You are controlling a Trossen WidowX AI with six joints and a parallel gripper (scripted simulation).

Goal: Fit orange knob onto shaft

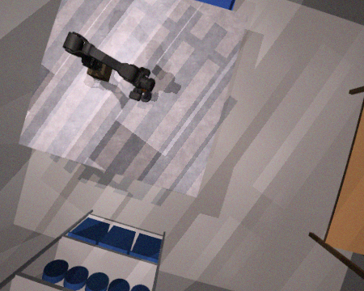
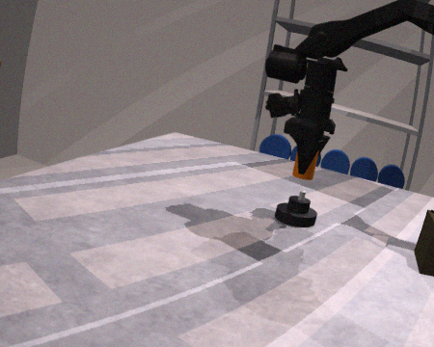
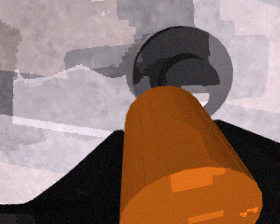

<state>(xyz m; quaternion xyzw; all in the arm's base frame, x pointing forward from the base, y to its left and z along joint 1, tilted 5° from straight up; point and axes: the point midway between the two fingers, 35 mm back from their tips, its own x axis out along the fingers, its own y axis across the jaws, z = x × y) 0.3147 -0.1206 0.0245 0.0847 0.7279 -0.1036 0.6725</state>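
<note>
The round pedestal is 1 cm behind my gripper tip, 2 cm to the right of it and 7 cm below it. From my gripper tip the other things lie so: orange knob: 3 cm above.
</note>
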